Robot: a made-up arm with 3 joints. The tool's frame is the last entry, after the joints. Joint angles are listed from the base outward. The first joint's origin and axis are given. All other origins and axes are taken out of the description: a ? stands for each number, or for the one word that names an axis. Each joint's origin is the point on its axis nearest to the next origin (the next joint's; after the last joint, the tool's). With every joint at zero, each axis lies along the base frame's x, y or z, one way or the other. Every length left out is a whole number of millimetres.
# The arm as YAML. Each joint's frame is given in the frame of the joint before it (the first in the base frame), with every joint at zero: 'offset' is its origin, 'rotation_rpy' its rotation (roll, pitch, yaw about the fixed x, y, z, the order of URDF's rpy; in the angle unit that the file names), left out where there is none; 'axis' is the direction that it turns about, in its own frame. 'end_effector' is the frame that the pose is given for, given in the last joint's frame.
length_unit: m
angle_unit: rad
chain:
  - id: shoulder
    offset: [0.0, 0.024, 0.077]
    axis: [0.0, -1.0, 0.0]
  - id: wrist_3
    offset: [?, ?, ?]
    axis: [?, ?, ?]
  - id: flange
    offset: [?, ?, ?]
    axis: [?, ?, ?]
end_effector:
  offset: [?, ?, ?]
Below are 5 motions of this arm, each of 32 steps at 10 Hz.
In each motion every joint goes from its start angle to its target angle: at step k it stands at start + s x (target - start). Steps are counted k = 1, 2, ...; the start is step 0. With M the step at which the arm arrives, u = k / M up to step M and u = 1 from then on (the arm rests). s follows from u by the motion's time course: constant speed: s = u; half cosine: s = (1 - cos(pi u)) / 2; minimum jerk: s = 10 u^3 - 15 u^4 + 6 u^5.
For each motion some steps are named. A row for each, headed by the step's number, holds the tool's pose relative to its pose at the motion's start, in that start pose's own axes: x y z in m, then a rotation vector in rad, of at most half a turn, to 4 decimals.
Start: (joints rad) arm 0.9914 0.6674 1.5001
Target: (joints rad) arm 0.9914 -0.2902 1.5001
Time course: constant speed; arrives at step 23
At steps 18, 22, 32:
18: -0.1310 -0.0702 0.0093 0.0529 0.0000 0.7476
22: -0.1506 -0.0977 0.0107 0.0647 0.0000 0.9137
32: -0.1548 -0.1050 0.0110 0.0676 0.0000 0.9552

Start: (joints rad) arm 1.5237 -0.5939 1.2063
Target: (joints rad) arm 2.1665 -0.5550 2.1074
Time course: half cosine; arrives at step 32
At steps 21, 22, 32:
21: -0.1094 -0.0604 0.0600 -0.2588 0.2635 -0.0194
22: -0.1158 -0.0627 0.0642 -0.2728 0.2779 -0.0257
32: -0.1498 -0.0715 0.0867 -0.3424 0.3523 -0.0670

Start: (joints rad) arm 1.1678 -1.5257 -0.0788
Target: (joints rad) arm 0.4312 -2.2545 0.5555
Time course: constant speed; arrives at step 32
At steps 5, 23, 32:
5: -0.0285 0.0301 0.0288 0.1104 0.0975 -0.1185
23: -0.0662 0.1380 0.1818 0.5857 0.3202 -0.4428
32: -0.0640 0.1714 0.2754 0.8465 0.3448 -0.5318

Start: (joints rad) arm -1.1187 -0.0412 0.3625
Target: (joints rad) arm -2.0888 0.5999 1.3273
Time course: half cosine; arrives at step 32
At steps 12, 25, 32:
12: -0.2295 -0.0474 0.0065 -0.1818 0.5962 -0.0819
25: -0.4973 -0.0580 0.2792 -0.5748 1.6745 -0.2534
32: -0.5105 -0.0467 0.3450 -0.6696 1.8729 -0.2932

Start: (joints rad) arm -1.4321 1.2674 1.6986
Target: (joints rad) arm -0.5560 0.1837 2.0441
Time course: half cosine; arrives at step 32
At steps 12, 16, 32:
12: -0.0891 0.0012 0.0817 0.1782 -0.0181 0.3704
16: -0.1309 -0.0267 0.1145 0.2499 -0.0742 0.5986
32: -0.1521 -0.1376 0.1248 0.2782 -0.3819 1.1278

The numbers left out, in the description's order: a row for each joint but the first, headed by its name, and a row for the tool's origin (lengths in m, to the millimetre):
wrist_3: xyz 0.079 0.0 -0.19, axis -1.0 0.0 0.0
flange: xyz 0.0 0.202 0.021, axis 0.0 1.0 0.0
tool: xyz -0.027 0.0 -0.345

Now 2 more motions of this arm.
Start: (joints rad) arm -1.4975 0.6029 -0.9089
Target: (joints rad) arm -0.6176 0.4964 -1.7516
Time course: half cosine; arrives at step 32
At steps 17, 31, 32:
17: 0.3903 -0.1277 0.0552 -0.2197 -0.8656 -0.1656
31: 0.5682 -0.2403 0.2926 -0.4586 -1.5723 -0.2242
32: 0.5686 -0.2408 0.2941 -0.4601 -1.5761 -0.2243

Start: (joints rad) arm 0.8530 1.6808 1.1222
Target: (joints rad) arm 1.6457 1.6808 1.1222
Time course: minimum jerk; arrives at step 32
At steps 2, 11, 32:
2: 0.0002 0.0004 0.0006 0.0016 0.0002 -0.0008
11: 0.0273 0.0370 0.0661 0.1601 0.0196 -0.0771
32: 0.1427 0.0601 0.3117 0.7100 0.0870 -0.3417

